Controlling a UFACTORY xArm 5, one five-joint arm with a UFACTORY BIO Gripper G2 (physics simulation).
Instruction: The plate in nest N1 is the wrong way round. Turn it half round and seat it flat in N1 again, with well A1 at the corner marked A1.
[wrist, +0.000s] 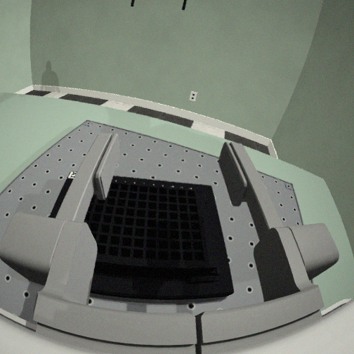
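The black plate (150, 220), a grid of square wells with small pale marks along its far edge, lies in the black nest (223, 255). Its left part is hidden behind the left finger. It looks about level, but dark shading hides whether it is fully seated. A small white marking (72, 175) shows at the far left corner, just left of the left finger; its letters are too small to read, and I cannot tell where well A1 is. My gripper (170, 167) is at its narrowest, with a gap between its fingers and nothing held. The left finger overlaps the plate's left side in view; the right finger is beyond its right side.
The nest sits on a grey perforated board (265, 215) on a pale green table (35, 117). A white low border with dark patches (160, 116) runs beyond the table's far edge, in front of a green wall with a small white socket (193, 96).
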